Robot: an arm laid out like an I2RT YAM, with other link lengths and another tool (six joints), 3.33 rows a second.
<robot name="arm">
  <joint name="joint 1" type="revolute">
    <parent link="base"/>
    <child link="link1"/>
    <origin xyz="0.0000 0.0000 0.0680"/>
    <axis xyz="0 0 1"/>
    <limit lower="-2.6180" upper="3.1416"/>
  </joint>
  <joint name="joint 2" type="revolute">
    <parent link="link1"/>
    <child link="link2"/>
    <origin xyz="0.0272 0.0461 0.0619"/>
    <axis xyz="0 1 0"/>
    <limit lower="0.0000" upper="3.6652"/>
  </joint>
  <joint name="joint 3" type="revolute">
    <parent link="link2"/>
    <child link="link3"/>
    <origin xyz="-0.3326 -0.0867 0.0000"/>
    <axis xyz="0 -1 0"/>
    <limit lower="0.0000" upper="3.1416"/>
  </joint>
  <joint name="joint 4" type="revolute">
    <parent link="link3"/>
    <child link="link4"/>
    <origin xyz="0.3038 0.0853 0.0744"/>
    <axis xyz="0 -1 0"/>
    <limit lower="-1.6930" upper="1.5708"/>
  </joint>
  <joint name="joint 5" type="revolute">
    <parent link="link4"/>
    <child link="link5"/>
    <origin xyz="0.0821 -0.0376 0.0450"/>
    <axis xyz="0 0 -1"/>
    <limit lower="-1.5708" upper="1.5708"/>
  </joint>
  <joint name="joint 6" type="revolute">
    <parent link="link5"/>
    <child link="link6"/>
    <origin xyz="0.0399 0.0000 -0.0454"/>
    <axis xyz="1 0 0"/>
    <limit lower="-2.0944" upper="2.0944"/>
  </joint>
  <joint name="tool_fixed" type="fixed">
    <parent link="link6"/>
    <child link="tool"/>
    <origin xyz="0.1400 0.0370 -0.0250" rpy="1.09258 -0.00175 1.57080"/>
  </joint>
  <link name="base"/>
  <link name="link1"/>
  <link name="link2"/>
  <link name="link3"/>
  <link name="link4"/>
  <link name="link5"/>
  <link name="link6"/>
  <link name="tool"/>
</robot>
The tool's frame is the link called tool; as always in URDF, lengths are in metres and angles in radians.
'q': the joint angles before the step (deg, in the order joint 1, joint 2, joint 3, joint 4, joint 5, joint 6). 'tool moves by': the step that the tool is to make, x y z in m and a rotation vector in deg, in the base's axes. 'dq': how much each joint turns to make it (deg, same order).
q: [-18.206, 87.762, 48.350, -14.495, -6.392, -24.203]
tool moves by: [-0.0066, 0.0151, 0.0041, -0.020, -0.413, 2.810]
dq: [1.440, -2.037, -1.237, -0.525, -0.894, -1.050]
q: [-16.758, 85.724, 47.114, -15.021, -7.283, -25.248]
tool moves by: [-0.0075, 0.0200, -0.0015, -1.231, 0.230, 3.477]
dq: [2.860, -1.705, -1.654, -0.098, 0.639, -1.246]
